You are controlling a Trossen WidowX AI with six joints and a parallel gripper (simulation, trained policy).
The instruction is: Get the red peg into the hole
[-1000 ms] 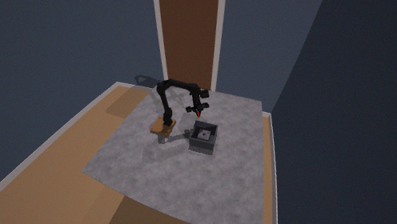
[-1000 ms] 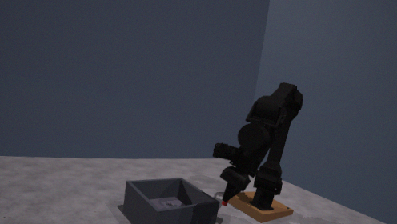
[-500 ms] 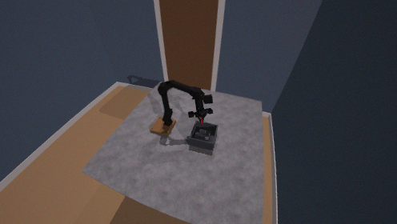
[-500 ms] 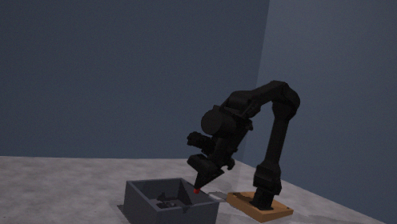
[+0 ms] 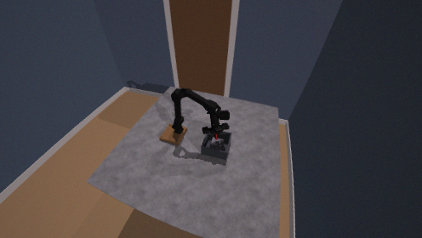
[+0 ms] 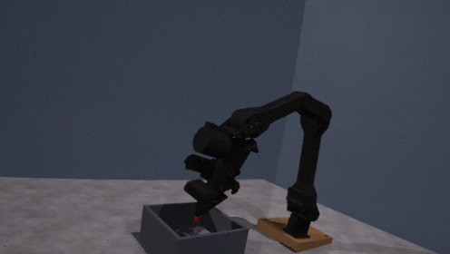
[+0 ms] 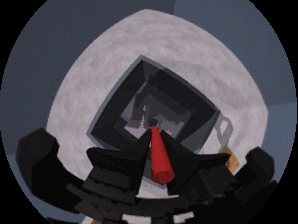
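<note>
The red peg is 1 cm behind my gripper tip, 1 cm to the left of it and 3 cm above it. The rest, counted from my gripper tip: plate (1 cm ahead, 6 cm below); dark grey box (1 cm ahead, 8 cm below).
</note>
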